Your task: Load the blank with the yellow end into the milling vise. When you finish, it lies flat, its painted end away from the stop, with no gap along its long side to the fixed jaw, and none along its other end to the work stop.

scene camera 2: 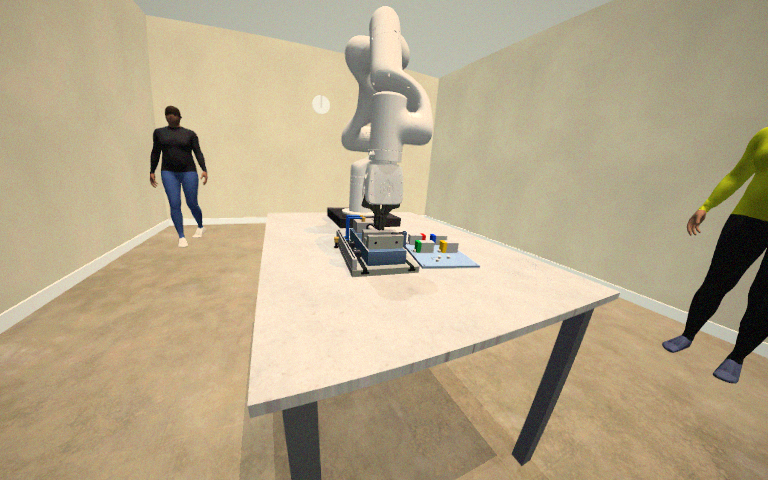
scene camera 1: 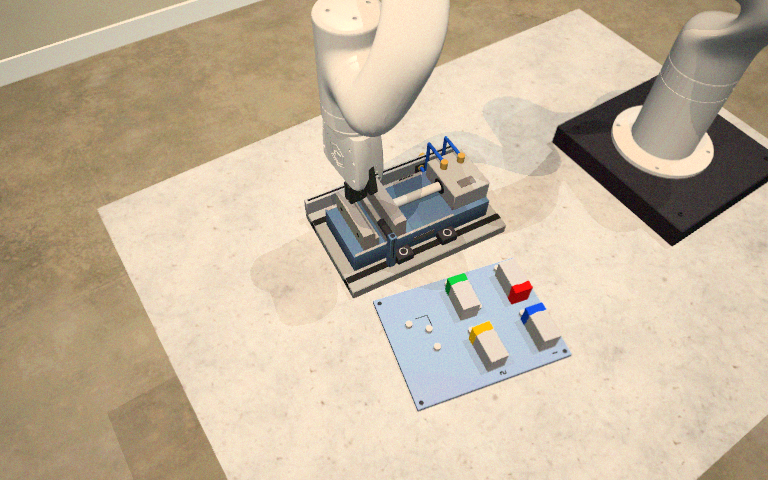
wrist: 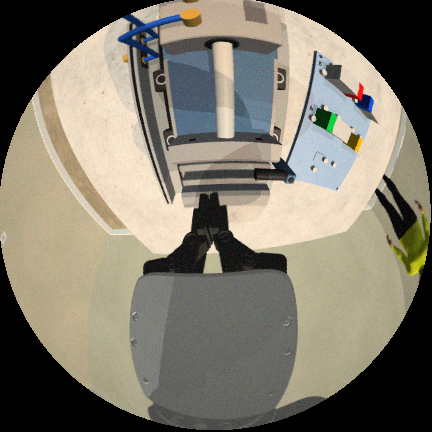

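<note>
The grey blank with the yellow end [scene camera 1: 491,346] [scene camera 2: 451,247] [wrist: 355,142] lies on the light-blue board [scene camera 1: 407,373] [scene camera 2: 464,262] beside the vise. The vise's fixed jaw [scene camera 1: 353,219] [scene camera 2: 385,240] and moving jaw [scene camera 1: 390,210] [wrist: 225,152] stand apart, and no blank shows between them. The work stop has a blue post [scene camera 1: 391,249] [wrist: 290,178] and a dark rod [wrist: 270,174] at the jaws' board-side end. My gripper [scene camera 1: 361,193] [scene camera 2: 380,225] [wrist: 210,202] is shut and empty, pointing down low over the jaws, toward their end away from the board; its exact height is unclear.
Green-ended [scene camera 1: 465,297], red-ended [scene camera 1: 512,281] and blue-ended [scene camera 1: 542,328] blanks share the board with small white pegs. Blue hoses [scene camera 1: 428,151] [wrist: 150,30] rise at the vise's back block [scene camera 1: 461,178]. A raised rail [wrist: 150,130] runs along the vise's other side. Two people stand beyond the table.
</note>
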